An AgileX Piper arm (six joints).
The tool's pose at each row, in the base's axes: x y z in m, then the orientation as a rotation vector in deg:
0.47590, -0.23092, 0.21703, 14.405, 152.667, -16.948
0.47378, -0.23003, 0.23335, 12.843, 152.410, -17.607
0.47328, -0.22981, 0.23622, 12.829, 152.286, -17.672
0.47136, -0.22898, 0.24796, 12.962, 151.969, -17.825
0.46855, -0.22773, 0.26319, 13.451, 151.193, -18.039
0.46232, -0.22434, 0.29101, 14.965, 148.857, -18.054
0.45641, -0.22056, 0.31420, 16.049, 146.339, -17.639
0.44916, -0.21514, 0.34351, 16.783, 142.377, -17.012
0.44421, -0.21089, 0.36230, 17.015, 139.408, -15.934
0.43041, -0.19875, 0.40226, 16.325, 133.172, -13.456
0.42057, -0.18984, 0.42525, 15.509, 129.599, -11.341
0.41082, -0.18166, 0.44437, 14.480, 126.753, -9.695
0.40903, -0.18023, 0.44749, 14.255, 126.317, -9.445
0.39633, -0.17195, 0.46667, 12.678, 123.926, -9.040
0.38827, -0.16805, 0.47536, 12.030, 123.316, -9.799
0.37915, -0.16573, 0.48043, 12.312, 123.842, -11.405
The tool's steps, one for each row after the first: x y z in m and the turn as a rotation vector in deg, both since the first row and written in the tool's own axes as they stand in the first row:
-0.00534, -0.00233, -0.01542, 0.204, -0.471, -1.153
-0.00616, -0.00271, -0.01820, 0.248, -0.593, -1.155
-0.00962, -0.00429, -0.02950, 0.379, -0.880, -1.041
-0.01382, -0.00625, -0.04433, 0.616, -1.564, -0.619
-0.02036, -0.00900, -0.07215, 0.897, -3.621, 0.801
-0.02506, -0.01054, -0.09586, 0.804, -5.926, 2.045
-0.03112, -0.01183, -0.12591, 0.512, -9.701, 3.339
-0.03463, -0.01197, -0.14549, -0.218, -12.595, 4.208
-0.03881, -0.01003, -0.18923, -2.170, -18.869, 5.234
-0.03929, -0.00749, -0.21565, -3.944, -22.529, 5.637
-0.03821, -0.00498, -0.23845, -5.430, -25.496, 5.656
-0.03784, -0.00453, -0.24228, -5.671, -25.961, 5.605
-0.03416, -0.00260, -0.26637, -6.301, -28.577, 4.867
-0.03044, -0.00210, -0.27827, -5.818, -29.295, 4.316
-0.02435, -0.00275, -0.28704, -4.477, -28.738, 4.142

